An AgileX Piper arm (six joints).
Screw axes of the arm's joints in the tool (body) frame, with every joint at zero. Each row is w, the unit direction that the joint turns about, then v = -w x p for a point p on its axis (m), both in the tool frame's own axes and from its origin. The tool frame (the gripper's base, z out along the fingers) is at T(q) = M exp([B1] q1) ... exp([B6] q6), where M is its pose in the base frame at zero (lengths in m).
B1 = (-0.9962, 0, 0.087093, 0, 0.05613, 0)
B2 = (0, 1, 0, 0.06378, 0, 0.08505)
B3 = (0, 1, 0, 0.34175, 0, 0.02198)
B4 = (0, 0, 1, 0, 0, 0)
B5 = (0, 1, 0, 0.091, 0, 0)
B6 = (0, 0, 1, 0, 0, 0)
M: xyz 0.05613 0 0.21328 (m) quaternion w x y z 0.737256 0 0.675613 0
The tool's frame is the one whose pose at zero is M.
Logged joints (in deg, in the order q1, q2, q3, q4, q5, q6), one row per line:
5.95 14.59 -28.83 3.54 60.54 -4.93
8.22 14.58 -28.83 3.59 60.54 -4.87
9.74 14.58 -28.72 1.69 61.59 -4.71
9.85 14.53 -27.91 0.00 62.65 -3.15
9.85 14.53 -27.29 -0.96 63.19 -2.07
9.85 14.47 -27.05 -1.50 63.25 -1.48
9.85 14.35 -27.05 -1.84 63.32 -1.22
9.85 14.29 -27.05 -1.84 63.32 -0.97
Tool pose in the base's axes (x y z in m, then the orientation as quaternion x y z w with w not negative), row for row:
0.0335 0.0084 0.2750 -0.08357 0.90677 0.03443 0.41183
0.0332 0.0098 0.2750 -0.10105 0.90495 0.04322 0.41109
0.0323 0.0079 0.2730 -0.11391 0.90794 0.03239 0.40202
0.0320 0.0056 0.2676 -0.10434 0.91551 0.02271 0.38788
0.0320 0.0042 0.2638 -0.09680 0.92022 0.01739 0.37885
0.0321 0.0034 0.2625 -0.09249 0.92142 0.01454 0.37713
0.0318 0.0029 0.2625 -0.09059 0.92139 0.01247 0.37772
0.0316 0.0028 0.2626 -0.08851 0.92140 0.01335 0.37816
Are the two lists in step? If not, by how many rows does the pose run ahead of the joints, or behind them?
They are in step.
